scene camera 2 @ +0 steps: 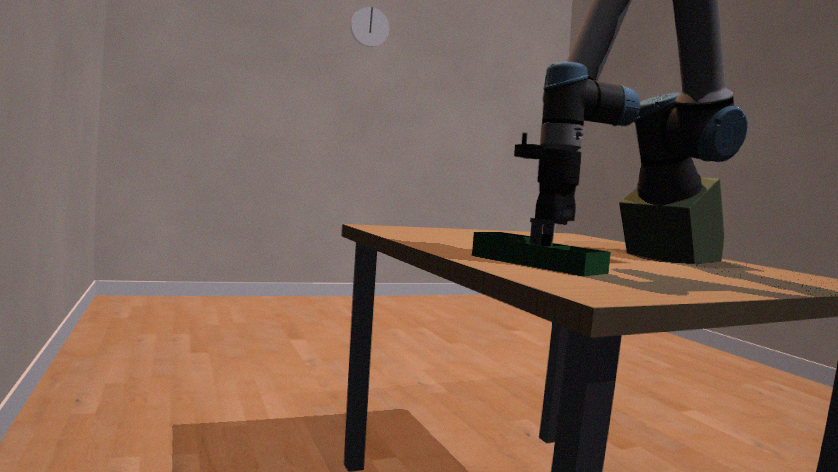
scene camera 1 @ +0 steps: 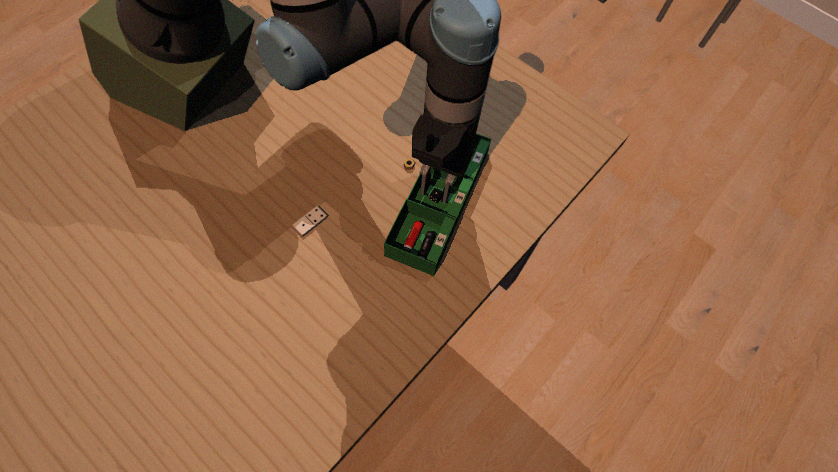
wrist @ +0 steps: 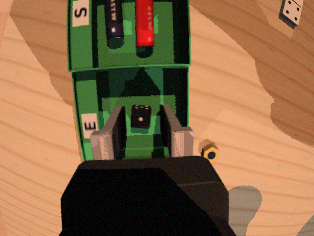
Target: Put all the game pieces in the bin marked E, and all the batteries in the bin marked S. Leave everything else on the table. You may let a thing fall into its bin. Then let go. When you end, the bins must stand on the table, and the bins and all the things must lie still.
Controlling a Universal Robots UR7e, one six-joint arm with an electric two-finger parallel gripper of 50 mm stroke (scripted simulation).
Labels:
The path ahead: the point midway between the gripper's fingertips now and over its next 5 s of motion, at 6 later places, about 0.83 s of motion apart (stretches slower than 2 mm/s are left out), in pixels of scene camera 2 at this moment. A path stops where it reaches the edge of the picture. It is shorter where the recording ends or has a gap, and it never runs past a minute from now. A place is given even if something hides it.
My gripper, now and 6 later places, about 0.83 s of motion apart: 540, 253; 542, 232; 542, 225; 541, 221; 541, 223; 538, 246; 538, 251

